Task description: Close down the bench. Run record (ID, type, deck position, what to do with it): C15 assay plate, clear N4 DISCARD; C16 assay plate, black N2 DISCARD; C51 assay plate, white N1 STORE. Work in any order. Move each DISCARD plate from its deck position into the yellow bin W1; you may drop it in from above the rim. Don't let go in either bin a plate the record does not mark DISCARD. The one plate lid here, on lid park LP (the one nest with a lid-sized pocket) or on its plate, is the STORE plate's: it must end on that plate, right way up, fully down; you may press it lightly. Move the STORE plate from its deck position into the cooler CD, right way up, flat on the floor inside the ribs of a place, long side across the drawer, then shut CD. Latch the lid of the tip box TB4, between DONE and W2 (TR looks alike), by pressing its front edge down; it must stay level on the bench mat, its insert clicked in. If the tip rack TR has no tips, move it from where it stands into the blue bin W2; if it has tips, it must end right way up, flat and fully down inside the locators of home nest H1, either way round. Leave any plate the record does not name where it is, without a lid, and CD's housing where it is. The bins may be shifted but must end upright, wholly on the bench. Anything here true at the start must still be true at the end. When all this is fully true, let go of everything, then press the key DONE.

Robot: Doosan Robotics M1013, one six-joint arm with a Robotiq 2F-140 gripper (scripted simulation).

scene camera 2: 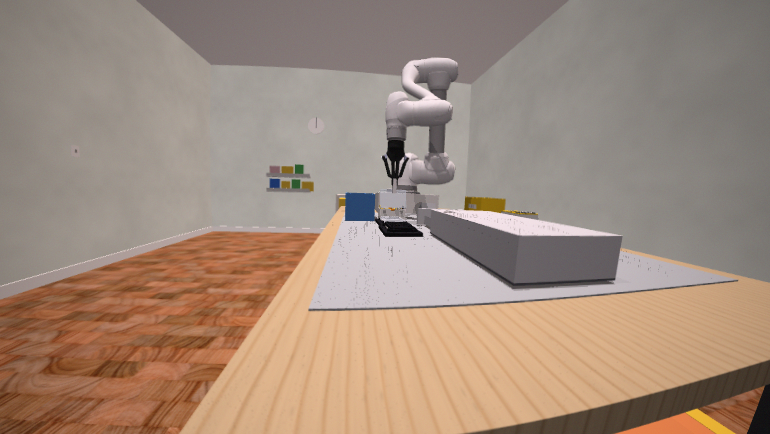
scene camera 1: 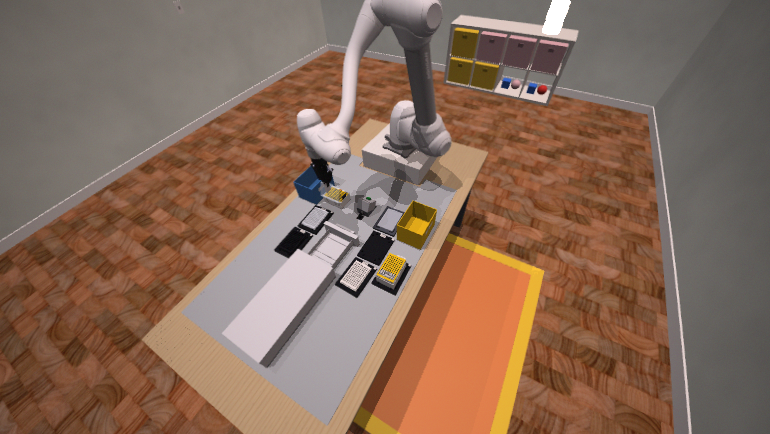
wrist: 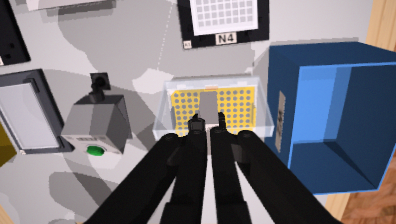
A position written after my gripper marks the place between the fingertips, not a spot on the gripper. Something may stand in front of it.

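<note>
A cooler CD [scene camera 2: 522, 251] is visible to me, and I find the cooler CD [scene camera 1: 262, 328] in another view as well. I also see a tip box TB4 [scene camera 2: 397, 201], while the wrist view gives me the tip box TB4 [wrist: 241, 98] too. My gripper [scene camera 2: 394, 193] is visible, and so is my gripper [wrist: 209, 103] in the wrist view.
</note>
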